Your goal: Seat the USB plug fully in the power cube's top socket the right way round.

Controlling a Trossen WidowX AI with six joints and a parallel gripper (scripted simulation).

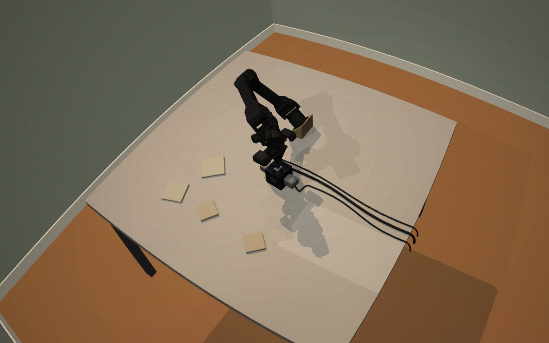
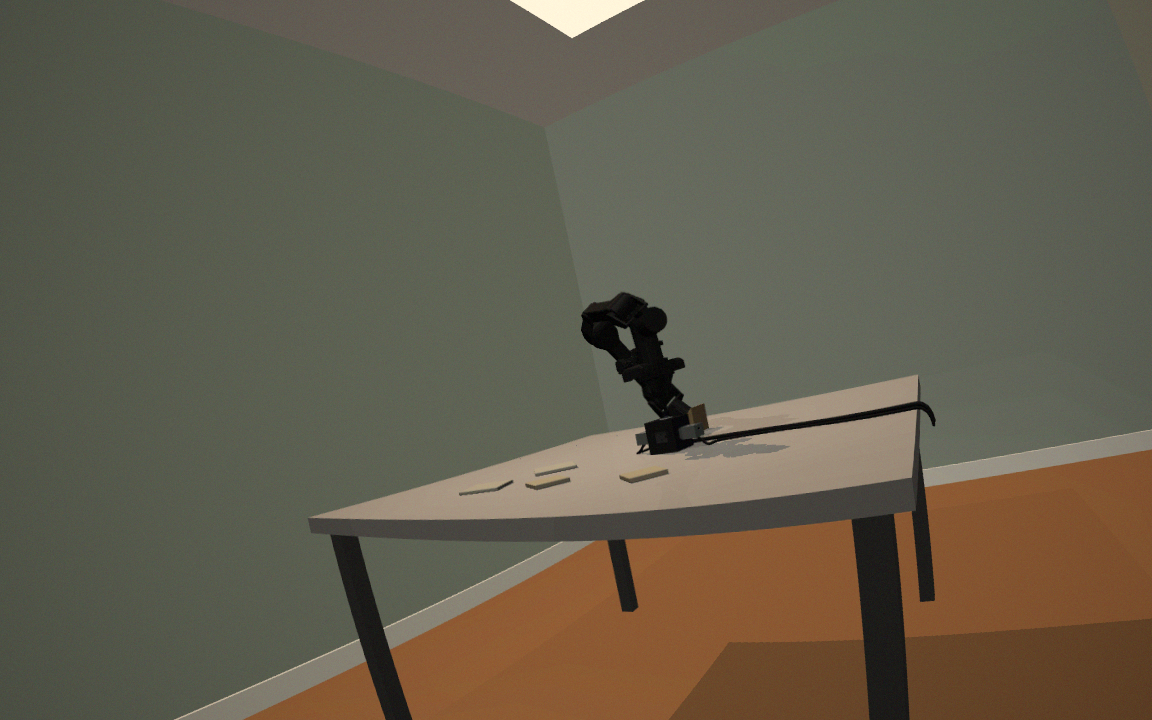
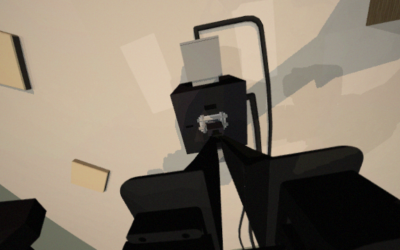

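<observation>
Now: gripper tip 2 cm above the dark USB plug. Also, from my gripper tip: socket: 4 cm below.
</observation>
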